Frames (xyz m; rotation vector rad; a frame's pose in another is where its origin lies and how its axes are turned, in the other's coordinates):
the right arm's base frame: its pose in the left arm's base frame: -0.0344 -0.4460 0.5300 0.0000 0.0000 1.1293
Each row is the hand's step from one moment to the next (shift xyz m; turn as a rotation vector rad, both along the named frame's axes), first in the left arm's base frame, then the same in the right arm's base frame.
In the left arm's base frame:
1: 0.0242 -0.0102 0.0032 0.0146 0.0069 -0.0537
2: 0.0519 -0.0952 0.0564 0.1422 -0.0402 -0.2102
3: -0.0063 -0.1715 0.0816 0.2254 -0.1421 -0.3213
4: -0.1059 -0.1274 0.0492 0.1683 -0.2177 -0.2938
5: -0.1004 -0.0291 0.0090 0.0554 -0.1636 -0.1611
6: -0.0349 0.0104 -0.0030 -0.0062 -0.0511 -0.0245
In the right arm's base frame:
1: 0.0011 -0.0262 0.0032 0.0125 -0.0103 -0.0537
2: -0.0639 -0.0876 0.0564 0.0244 -0.1457 -0.2102
3: -0.1577 -0.0676 0.0816 -0.0322 -0.2645 -0.3213
4: -0.1604 0.0413 0.0492 -0.1249 -0.2452 -0.2938
5: -0.0692 0.0783 0.0090 -0.1242 -0.1200 -0.1611
6: -0.0055 0.0360 -0.0030 -0.0488 -0.0162 -0.0245

